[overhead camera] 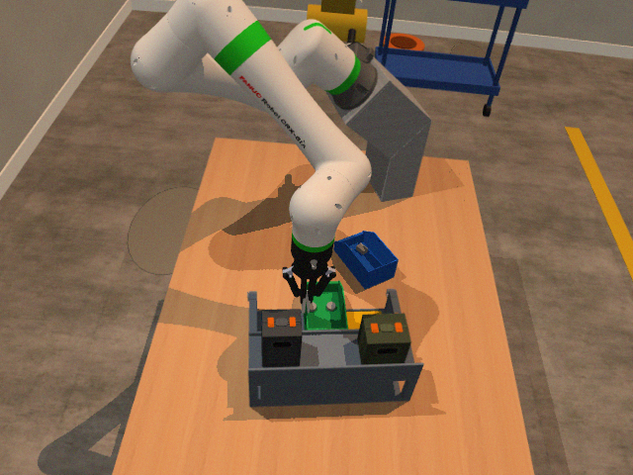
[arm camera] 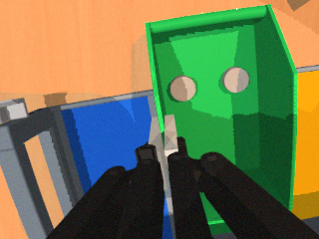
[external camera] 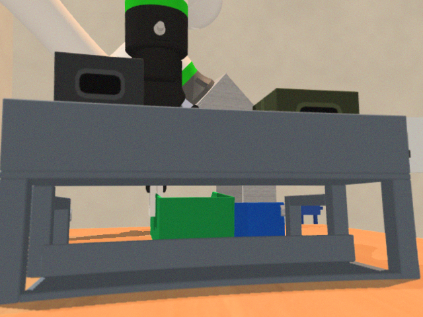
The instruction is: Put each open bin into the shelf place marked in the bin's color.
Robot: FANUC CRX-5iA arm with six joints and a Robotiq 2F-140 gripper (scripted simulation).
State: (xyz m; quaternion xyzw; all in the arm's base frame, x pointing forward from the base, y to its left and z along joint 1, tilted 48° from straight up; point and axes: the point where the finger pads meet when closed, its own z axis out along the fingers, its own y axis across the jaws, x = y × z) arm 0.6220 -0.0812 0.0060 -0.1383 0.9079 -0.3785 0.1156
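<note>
Right now my hand is 50 mm to the right of the green bin, 40 mm above it and 20 mm past it. Round my hand: black box: 170 mm ahead, 70 mm above, 40 mm to the right; olive box: 190 mm to the left, 130 mm ahead, 60 mm above; blue bin: 230 mm behind, 150 mm to the left, 50 mm below.
</note>
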